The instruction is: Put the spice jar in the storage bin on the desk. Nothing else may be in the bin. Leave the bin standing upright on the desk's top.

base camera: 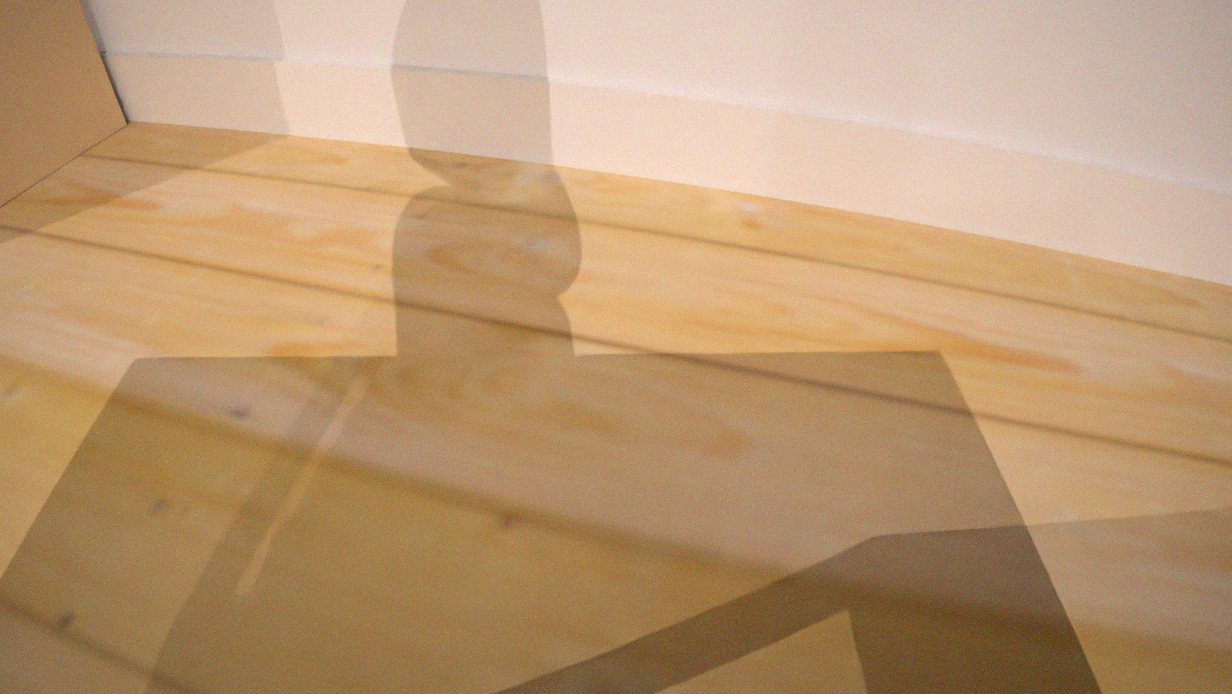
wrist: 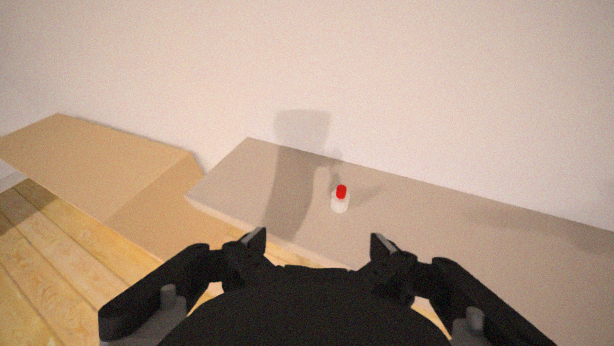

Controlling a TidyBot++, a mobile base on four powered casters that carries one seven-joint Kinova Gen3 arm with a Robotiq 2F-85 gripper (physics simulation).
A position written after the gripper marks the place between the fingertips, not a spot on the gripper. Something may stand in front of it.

In view: the gripper (wrist: 317, 241), a wooden cube shelf unit (wrist: 134, 186) and a wall shelf (wrist: 546, 268).
